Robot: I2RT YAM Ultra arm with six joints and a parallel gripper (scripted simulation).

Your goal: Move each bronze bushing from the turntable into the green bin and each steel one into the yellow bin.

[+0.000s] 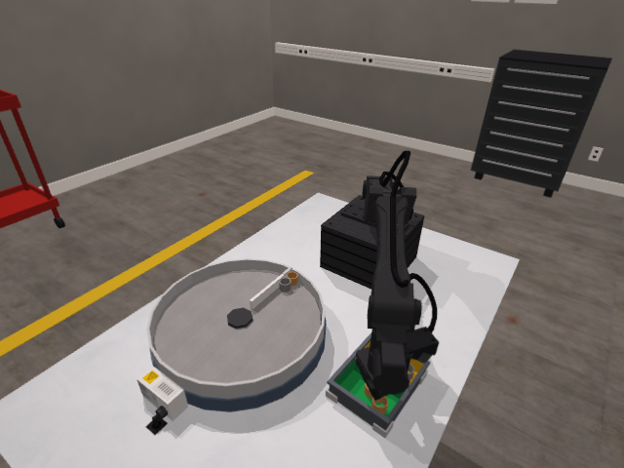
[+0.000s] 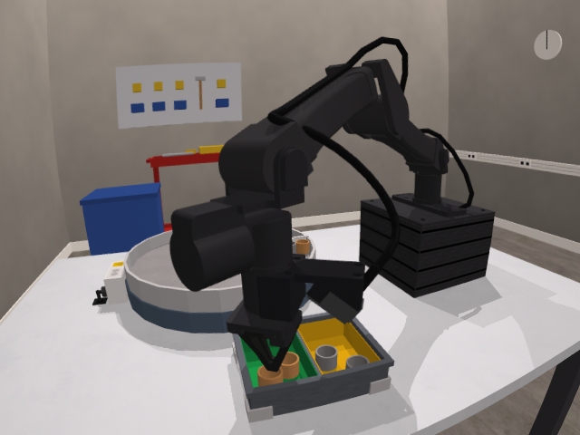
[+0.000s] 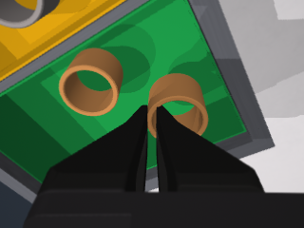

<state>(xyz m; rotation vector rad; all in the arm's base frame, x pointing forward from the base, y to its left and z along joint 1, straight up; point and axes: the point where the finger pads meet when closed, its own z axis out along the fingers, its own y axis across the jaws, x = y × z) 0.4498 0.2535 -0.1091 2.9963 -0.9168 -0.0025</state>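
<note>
Right now the green bin is 10 mm behind my hand, 20 mm to the right of it and 30 mm below it. From my hand the other things lie so: dark grey tray: 50 mm behind, 20 mm to the right, 20 mm below; then turntable: 10 mm ahead, 370 mm to the right, 10 mm above; then yellow bin: 100 mm behind, 20 mm to the right, 30 mm below.
</note>
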